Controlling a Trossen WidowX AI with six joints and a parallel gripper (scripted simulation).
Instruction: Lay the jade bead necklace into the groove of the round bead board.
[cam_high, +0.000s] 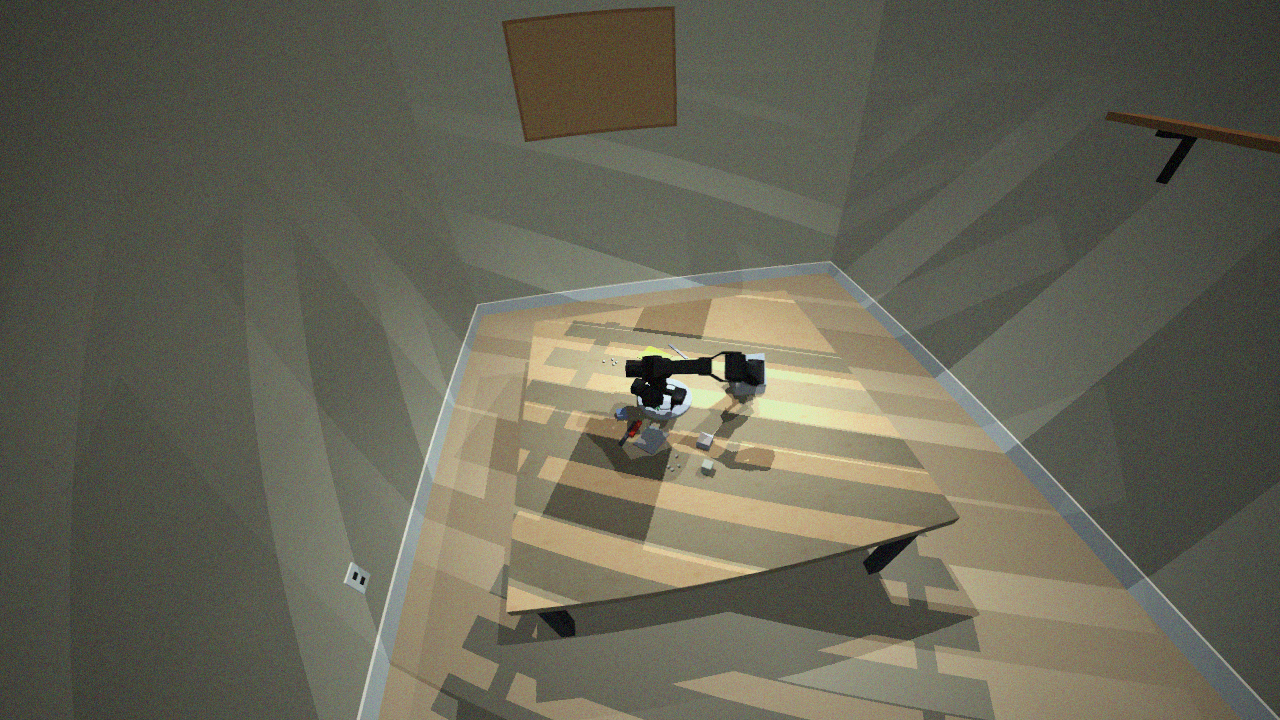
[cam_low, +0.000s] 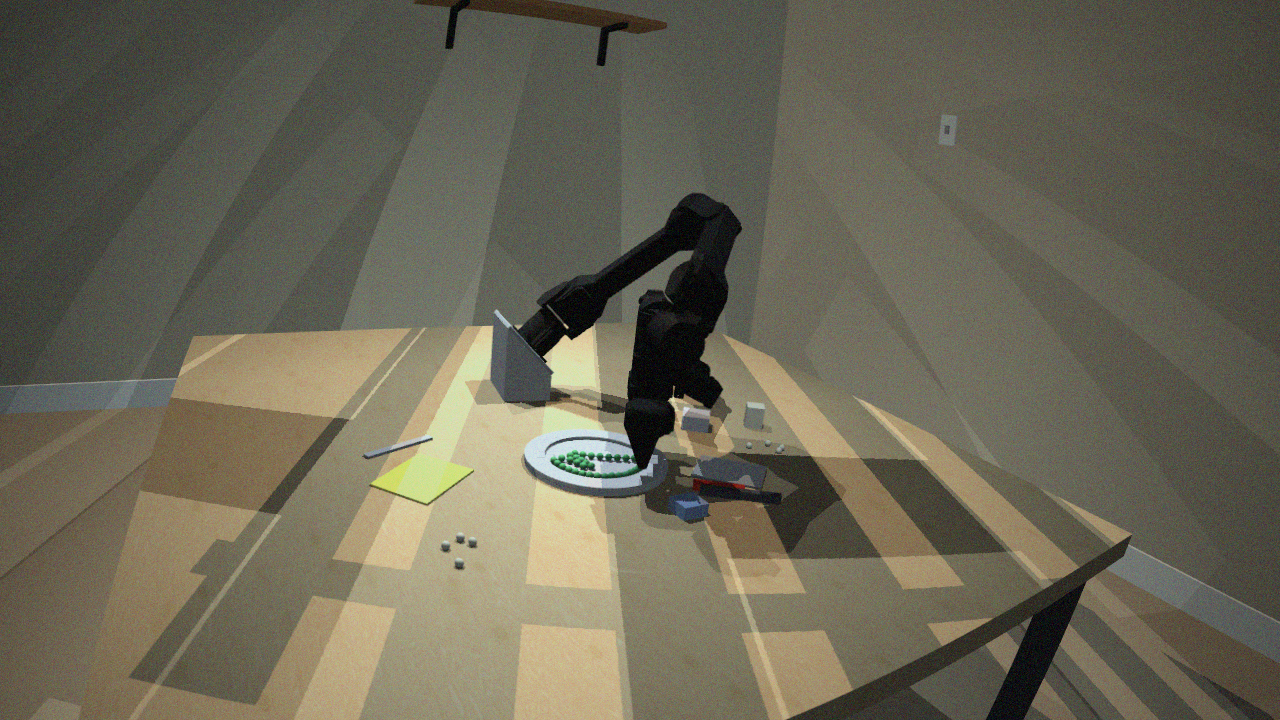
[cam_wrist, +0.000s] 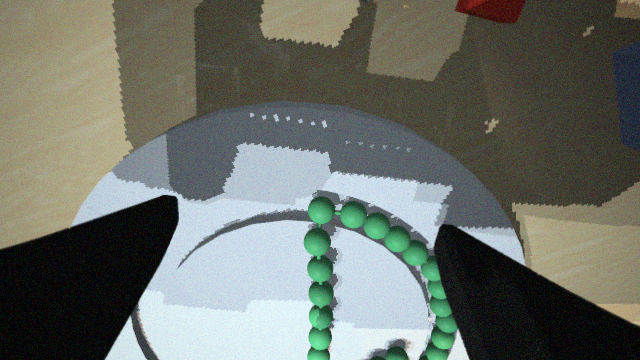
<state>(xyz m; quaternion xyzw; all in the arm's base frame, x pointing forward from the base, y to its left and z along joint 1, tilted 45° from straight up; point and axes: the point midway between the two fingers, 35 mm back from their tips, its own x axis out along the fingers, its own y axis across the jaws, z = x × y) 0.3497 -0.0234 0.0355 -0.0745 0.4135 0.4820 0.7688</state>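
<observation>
Right now my gripper tip is 4 cm past the round grey bead board, 5 cm to the left of it and 1 cm above it. Also, from my gripper tip: grey plate (6 cm ahead, 11 cm to the left, 2 cm below); blue block (13 cm ahead, 2 cm to the right, 1 cm below); red and black pen (12 cm ahead, 6 cm to the left, 2 cm below).
</observation>
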